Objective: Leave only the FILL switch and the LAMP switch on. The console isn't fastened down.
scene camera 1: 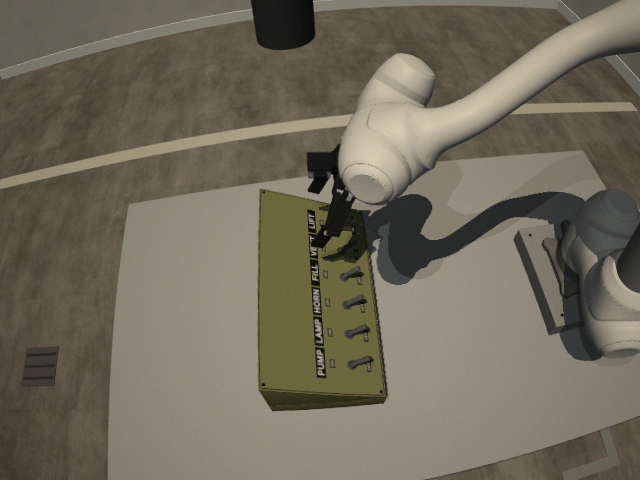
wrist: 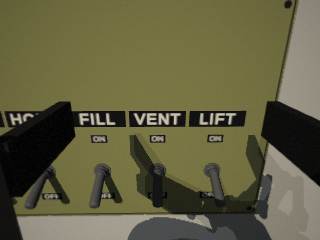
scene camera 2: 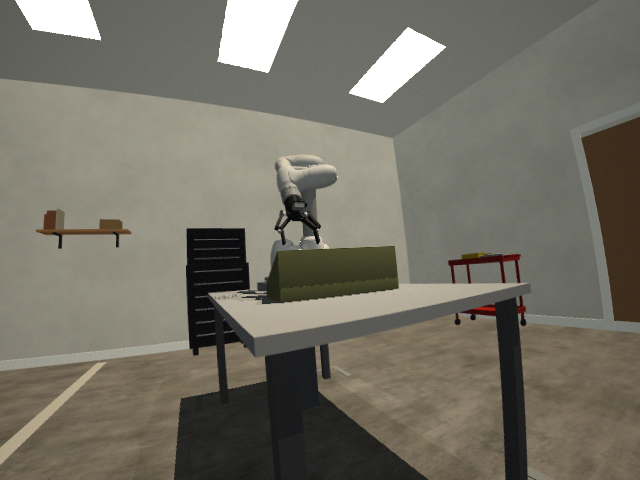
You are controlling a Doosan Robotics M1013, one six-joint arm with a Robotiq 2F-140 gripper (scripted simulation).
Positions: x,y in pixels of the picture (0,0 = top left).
Scene:
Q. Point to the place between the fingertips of my gripper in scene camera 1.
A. At 315,217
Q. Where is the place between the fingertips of my gripper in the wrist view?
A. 169,119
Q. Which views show the olive console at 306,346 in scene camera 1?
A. Scene camera 1, the wrist view and scene camera 2: all of them.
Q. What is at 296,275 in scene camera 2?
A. An olive console.

